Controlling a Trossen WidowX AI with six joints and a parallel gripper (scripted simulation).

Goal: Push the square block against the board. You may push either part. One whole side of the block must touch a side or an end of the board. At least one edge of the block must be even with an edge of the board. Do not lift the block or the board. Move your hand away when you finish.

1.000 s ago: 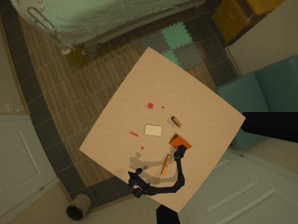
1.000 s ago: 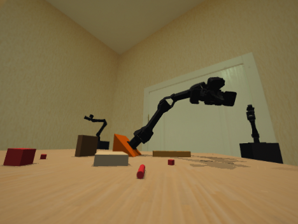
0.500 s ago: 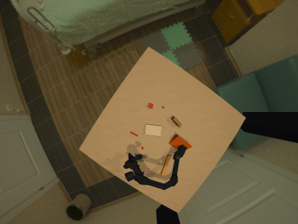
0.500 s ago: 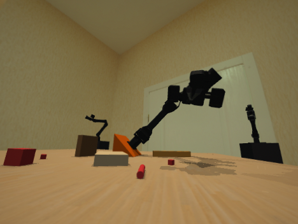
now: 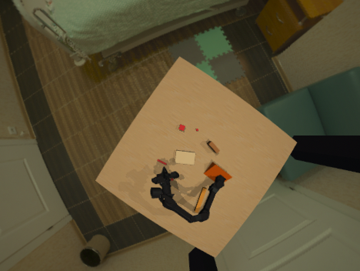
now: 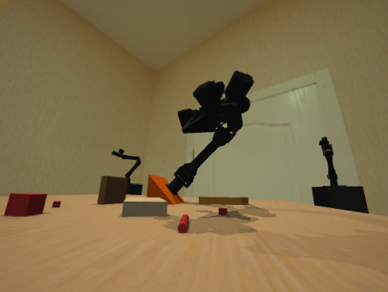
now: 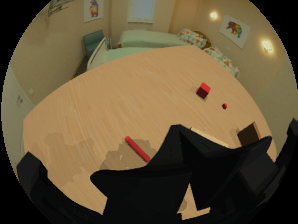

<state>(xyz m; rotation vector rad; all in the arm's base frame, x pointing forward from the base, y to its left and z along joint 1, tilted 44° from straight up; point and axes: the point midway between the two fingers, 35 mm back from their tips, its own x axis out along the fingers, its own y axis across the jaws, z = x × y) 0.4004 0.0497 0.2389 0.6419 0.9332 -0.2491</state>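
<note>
Right now the brown square block is 340 mm to the right of my gripper tip, 210 mm behind it and 140 mm below it. Round my gripper tip: orange-brown board 420 mm behind, 170 mm below, 60 mm to the left; then pale cream block 170 mm below, 130 mm to the right, 90 mm behind; then red rod 180 mm below, 30 mm ahead, 20 mm to the left.
</note>
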